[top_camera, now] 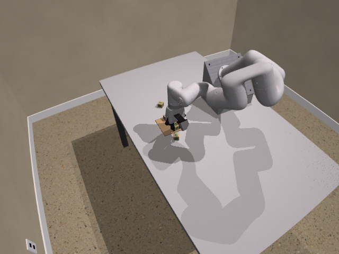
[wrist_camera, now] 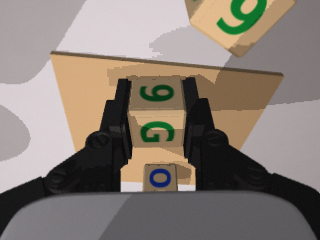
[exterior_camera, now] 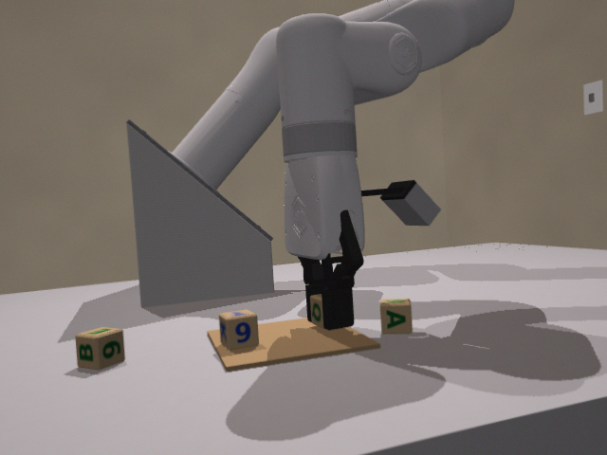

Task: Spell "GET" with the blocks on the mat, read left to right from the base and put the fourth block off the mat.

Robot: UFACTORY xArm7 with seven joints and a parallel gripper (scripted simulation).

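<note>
Now: the wooden block 10 mm below my hand. Round my hand: tan mat 50 mm to the right, 30 mm below, 10 mm ahead.
</note>
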